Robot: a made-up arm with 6 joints. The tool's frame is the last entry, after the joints. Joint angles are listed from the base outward. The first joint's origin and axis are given. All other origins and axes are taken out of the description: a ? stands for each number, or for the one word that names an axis. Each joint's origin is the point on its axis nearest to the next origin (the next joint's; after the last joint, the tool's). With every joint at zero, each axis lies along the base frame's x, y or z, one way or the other. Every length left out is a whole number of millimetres.
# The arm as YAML. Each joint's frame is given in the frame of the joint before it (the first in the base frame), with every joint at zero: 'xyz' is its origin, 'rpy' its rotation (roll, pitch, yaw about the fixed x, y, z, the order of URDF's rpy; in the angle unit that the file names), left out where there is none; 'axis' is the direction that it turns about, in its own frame. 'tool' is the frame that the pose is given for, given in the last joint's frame.
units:
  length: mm
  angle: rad
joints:
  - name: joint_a
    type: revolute
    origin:
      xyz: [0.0, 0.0, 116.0]
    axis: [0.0, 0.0, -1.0]
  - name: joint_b
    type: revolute
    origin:
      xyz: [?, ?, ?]
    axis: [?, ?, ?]
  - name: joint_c
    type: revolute
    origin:
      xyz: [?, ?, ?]
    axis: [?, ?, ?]
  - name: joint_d
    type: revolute
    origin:
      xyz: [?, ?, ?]
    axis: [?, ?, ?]
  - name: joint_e
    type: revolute
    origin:
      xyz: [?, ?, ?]
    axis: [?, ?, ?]
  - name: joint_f
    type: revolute
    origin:
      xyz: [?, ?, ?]
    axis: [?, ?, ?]
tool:
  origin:
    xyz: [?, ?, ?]
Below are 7 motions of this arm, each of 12 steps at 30 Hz.
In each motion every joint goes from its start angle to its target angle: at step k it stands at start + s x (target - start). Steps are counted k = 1, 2, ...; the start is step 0. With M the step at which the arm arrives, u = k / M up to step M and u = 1 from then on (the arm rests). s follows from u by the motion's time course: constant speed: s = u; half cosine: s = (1 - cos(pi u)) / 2; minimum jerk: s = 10 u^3 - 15 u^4 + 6 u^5.
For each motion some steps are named. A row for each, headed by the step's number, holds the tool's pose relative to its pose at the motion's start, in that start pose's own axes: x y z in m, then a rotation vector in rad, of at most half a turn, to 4 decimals.
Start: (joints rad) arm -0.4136 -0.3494 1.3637 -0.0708 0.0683 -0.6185
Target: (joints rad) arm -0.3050 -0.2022 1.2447 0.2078 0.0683 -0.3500
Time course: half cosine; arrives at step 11
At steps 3, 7, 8, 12:
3: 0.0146 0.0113 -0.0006 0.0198 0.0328 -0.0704
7: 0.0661 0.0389 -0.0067 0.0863 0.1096 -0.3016
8: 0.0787 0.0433 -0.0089 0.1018 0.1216 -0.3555
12: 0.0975 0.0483 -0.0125 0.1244 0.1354 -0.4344

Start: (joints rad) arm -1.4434 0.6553 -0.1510 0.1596 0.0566 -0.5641
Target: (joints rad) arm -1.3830 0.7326 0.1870 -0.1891 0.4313 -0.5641
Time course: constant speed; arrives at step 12
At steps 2, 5, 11, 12:
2: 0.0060 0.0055 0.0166 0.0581 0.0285 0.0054
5: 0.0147 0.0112 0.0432 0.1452 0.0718 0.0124
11: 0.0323 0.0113 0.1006 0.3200 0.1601 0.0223
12: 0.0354 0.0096 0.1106 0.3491 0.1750 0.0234

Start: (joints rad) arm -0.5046 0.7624 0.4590 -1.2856 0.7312 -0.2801
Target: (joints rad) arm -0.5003 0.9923 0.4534 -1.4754 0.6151 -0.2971
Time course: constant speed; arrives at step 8
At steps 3, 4, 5, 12:
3: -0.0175 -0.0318 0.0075 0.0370 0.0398 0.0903
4: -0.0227 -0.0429 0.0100 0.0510 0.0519 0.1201
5: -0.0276 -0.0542 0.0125 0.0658 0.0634 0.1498
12: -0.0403 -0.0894 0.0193 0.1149 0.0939 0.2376

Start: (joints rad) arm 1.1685 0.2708 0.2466 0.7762 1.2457 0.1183
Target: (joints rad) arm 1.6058 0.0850 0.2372 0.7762 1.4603 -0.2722
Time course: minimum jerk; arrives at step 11
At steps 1, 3, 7, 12:
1: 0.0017 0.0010 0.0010 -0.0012 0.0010 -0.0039
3: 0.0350 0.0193 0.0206 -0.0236 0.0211 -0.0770
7: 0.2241 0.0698 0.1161 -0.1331 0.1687 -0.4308
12: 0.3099 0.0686 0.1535 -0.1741 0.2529 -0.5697

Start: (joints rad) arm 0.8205 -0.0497 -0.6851 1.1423 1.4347 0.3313
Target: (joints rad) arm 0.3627 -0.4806 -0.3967 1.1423 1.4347 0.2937
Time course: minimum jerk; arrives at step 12
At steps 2, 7, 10, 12:
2: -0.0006 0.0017 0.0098 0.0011 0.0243 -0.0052
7: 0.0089 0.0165 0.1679 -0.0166 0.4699 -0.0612
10: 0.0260 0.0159 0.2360 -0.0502 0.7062 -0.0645
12: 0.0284 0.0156 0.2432 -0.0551 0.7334 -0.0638

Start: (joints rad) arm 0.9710 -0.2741 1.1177 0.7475 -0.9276 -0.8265
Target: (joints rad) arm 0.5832 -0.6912 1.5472 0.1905 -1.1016 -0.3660
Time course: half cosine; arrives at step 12
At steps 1, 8, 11, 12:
1: -0.0005 -0.0032 -0.0043 0.0173 -0.0152 0.0154
8: 0.0789 -0.0538 -0.2073 0.8022 -0.6032 0.7118
11: 0.1304 -0.0213 -0.2577 1.0562 -0.7750 0.9411
12: 0.1343 -0.0179 -0.2608 1.0746 -0.7876 0.9578

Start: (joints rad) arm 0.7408 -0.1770 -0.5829 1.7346 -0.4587 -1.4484
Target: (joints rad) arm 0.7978 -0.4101 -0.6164 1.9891 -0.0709 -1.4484
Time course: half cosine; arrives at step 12
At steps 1, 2, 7, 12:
1: 0.0019 0.0002 0.0032 0.0025 0.0136 -0.0032
2: 0.0077 0.0006 0.0122 0.0098 0.0536 -0.0124
7: 0.1023 -0.0093 0.0897 0.1000 0.5061 -0.1022
12: 0.1846 -0.0297 0.1075 0.1672 0.8056 -0.1463

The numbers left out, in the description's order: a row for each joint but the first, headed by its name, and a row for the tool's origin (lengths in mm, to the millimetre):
joint_b: xyz -12.0 5.0 0.0, axis 0.0 1.0 0.0
joint_c: xyz 109.0 0.0 66.0, axis 1.0 0.0 0.0
joint_d: xyz 0.0 -28.0 57.0, axis 0.0 0.0 -1.0
joint_e: xyz 225.0 -59.0 0.0, axis 0.0 0.0 -1.0
joint_f: xyz -362.0 264.0 0.0, axis 1.0 0.0 0.0
tool: xyz 0.0 -17.0 -57.0

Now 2 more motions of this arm.
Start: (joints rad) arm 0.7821 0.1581 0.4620 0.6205 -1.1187 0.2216
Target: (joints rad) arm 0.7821 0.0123 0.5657 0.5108 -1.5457 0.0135
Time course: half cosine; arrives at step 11
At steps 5, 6, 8, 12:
5: -0.0366 -0.1000 0.0019 -0.0842 -0.0243 0.2677
6: -0.0418 -0.1357 0.0020 -0.1150 -0.0377 0.3566
8: -0.0419 -0.2013 0.0023 -0.1736 -0.0684 0.5164
12: -0.0352 -0.2457 0.0029 -0.2149 -0.0936 0.6237

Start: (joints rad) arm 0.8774 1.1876 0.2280 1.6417 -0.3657 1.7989
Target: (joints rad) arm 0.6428 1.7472 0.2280 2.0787 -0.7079 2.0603
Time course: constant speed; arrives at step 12
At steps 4, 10, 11, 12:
4: -0.0062 -0.0546 0.0060 -0.1130 -0.0443 0.0338
10: -0.0132 -0.1343 0.0230 -0.2769 -0.1201 0.1187
11: -0.0139 -0.1476 0.0266 -0.3034 -0.1334 0.1366
12: -0.0143 -0.1609 0.0304 -0.3296 -0.1467 0.1556

